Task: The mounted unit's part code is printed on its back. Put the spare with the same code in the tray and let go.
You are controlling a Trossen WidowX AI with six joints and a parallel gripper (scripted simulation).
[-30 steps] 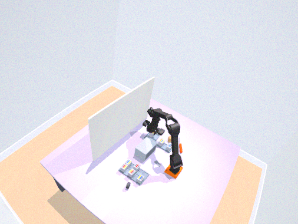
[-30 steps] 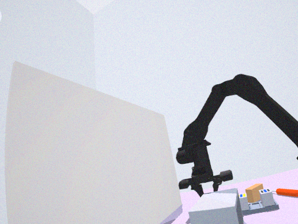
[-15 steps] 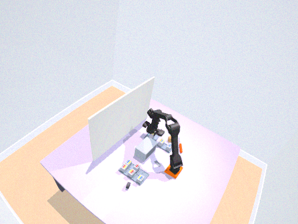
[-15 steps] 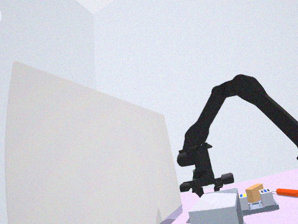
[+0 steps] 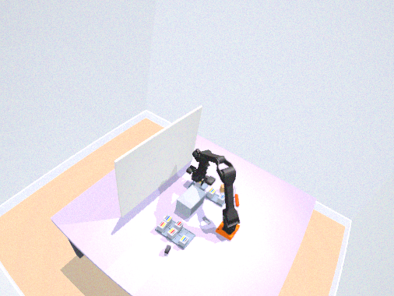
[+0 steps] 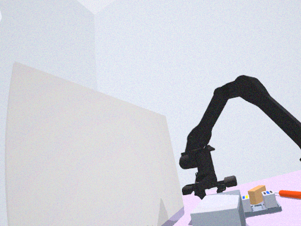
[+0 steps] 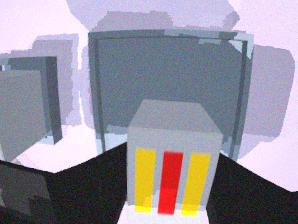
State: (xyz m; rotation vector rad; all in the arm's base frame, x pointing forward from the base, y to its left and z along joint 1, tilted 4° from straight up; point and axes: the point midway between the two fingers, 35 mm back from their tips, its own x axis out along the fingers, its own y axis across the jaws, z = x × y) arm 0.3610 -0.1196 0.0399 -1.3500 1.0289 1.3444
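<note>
Now: the grey spare block 2 cm above my gripper tip. Also, from my gripper tip: holder: 15 cm behind, 2 cm below, 1 cm to the right; then grey mounted unit: 17 cm to the left, 8 cm behind, 3 cm above; then tan block: 14 cm behind, 12 cm to the right.
</note>
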